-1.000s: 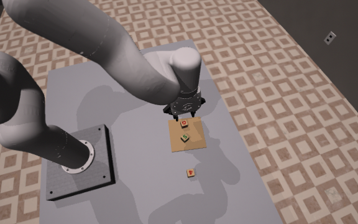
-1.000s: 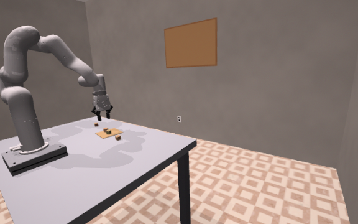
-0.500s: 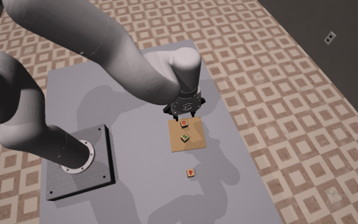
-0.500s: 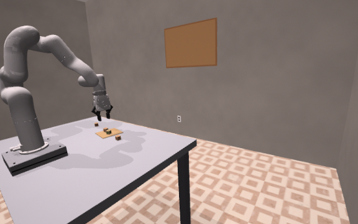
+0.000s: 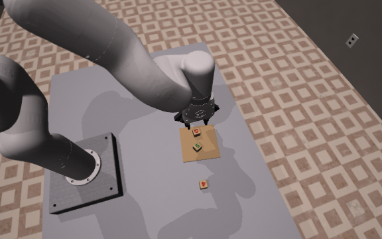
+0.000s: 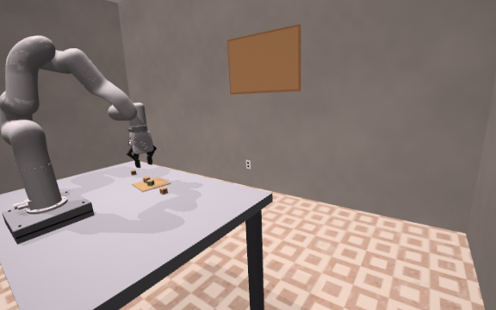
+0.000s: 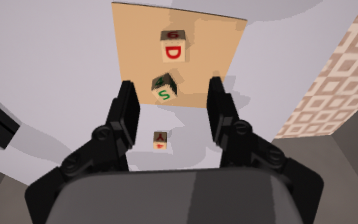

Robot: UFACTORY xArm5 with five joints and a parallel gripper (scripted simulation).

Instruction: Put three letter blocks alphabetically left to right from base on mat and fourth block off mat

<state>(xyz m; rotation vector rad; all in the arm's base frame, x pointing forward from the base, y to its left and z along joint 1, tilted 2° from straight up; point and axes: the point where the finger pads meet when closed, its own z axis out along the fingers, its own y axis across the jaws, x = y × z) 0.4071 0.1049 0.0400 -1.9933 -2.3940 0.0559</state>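
The wooden letter block lies 9 cm below my hand. Also, from my hand: tan mat: 1 cm ahead, 4 cm to the right, 10 cm below.
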